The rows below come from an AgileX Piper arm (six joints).
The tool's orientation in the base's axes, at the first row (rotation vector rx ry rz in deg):
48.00 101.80 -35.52
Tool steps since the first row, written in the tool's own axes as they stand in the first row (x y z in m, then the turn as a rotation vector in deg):
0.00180 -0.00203 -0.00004 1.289 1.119 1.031
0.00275 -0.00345 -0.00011 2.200 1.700 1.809
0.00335 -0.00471 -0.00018 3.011 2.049 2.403
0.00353 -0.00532 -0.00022 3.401 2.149 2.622
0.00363 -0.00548 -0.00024 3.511 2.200 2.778
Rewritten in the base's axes. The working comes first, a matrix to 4 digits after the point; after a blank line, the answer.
The tool's axes in the first row as the columns of a matrix, in the base's axes (used below as rounded here):
-0.2267 0.7813 0.5815
0.2499 0.6237 -0.7406
-0.9414 -0.0225 -0.3367

-0.00202 -0.00079 -0.00164 1.182 0.256 -1.586
-0.00338 -0.00138 -0.00247 1.881 0.270 -2.718
-0.00454 -0.00197 -0.00299 2.316 0.251 -3.690
-0.00508 -0.00227 -0.00313 2.433 0.248 -4.133
-0.00524 -0.00233 -0.00321 2.538 0.192 -4.290

